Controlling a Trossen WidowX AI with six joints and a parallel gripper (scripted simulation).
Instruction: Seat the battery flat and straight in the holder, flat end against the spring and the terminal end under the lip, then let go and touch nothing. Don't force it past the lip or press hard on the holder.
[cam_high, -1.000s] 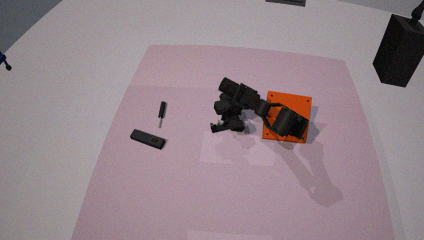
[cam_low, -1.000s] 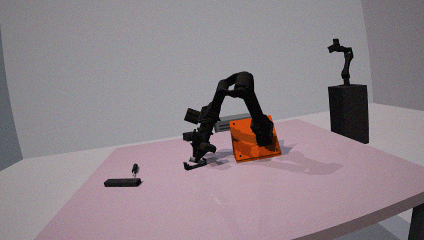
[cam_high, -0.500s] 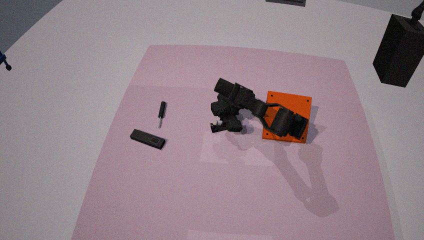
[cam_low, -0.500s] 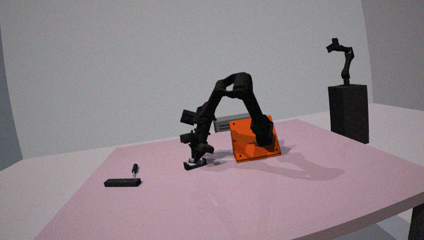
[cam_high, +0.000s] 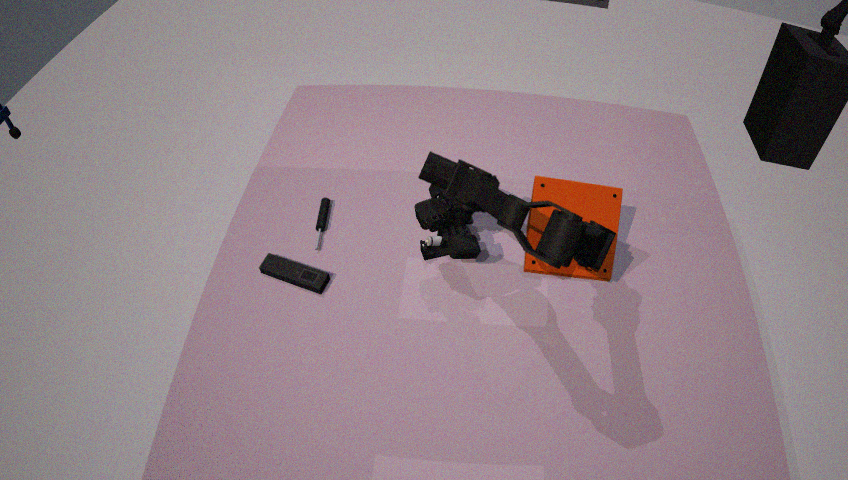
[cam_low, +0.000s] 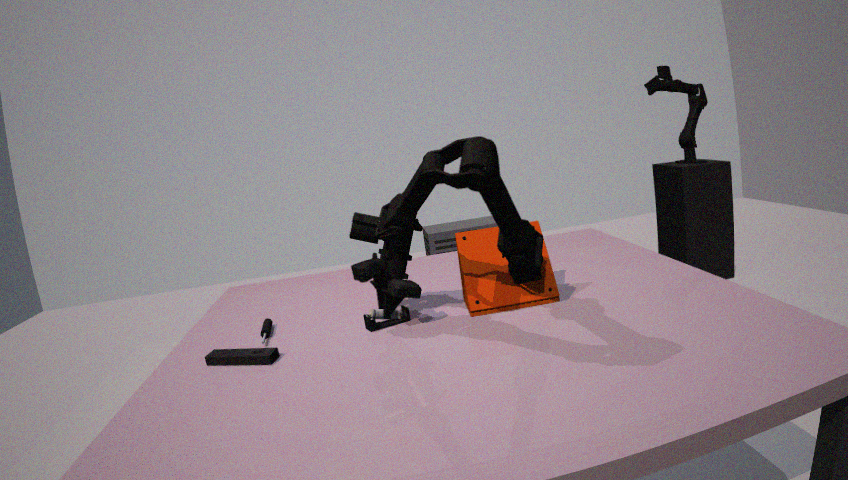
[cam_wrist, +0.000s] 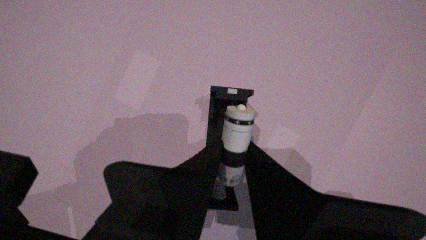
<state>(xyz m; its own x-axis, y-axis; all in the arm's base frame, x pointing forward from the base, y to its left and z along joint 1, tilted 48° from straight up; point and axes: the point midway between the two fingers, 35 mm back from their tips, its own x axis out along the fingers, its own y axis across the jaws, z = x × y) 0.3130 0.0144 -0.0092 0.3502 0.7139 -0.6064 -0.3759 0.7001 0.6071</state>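
Now: the battery 1 cm above my gripper tip. The rest, counted from my gripper tip: black screwdriver 28 cm ahead, 2 cm to the right, 1 cm below.
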